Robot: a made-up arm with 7 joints.
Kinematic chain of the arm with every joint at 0, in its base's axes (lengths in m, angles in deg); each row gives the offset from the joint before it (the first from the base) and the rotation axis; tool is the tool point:
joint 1: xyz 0 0 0.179 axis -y
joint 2: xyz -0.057 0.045 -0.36 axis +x
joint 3: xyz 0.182 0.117 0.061 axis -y
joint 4: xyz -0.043 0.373 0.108 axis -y
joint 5: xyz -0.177 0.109 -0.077 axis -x
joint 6: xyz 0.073 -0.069 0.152 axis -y
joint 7: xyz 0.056 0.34 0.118 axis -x
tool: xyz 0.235 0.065 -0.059
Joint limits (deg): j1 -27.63..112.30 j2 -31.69..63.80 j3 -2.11..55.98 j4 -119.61..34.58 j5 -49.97..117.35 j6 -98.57..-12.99 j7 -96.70..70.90
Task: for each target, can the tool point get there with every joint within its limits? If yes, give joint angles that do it. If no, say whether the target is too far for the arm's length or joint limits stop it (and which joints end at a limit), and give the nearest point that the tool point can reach.
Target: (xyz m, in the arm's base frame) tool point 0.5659 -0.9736 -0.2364
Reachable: no: joint limits stop it (at a limit: joint 1, joint 2, joint 3, joint 4, joint 6) | nearest point -0.0107 -0.1640 -0.0080 | short by 1.020 m
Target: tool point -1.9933 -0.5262 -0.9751
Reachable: no: too far | nearest point -0.7319 0.4058 -0.5653 | short by 1.621 m
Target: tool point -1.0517 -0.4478 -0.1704
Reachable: no: joint limits stop it (at a limit: joint 1, joint 2, joint 4, joint 6) | nearest point -0.5993 -0.0715 0.0440 | short by 0.626 m
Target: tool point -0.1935 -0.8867 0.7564
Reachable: no: joint limits stop it (at a limit: joint 2, joint 3, joint 5, joint 6, joint 7) | nearest point -0.1419 -0.2105 0.6024 | short by 0.695 m
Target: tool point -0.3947 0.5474 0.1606
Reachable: yes | joints -13.98 24.26 14.34 -101.48 84.27 -68.98 -45.00
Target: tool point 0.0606 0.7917 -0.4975
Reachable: yes | joints -13.84 -9.48 32.74 -19.58 45.98 -47.08 26.68
